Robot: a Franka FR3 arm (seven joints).
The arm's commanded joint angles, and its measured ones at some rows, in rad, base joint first. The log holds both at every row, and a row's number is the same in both.
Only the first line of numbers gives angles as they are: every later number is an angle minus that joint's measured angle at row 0.
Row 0, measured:
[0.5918 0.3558 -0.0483 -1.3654 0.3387 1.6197 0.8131]
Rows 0 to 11, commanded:
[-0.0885 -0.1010 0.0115 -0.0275 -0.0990 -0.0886 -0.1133]
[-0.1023 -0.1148 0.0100 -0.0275 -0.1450 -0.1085 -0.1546]
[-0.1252 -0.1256 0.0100 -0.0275 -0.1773 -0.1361 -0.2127]
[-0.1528 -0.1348 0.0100 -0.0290 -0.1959 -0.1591 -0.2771]
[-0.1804 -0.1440 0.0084 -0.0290 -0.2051 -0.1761 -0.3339]
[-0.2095 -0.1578 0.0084 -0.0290 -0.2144 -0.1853 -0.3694]
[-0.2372 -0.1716 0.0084 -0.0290 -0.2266 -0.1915 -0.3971]
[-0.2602 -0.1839 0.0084 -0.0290 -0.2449 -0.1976 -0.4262]
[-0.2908 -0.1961 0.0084 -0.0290 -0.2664 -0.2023 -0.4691]
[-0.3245 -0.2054 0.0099 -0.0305 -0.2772 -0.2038 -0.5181]
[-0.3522 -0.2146 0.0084 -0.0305 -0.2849 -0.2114 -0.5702]
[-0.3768 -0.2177 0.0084 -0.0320 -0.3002 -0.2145 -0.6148]
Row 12, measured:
[-0.2963 -0.1744 -0.0099 -0.0028 -0.2579 -0.1999 -0.4815]
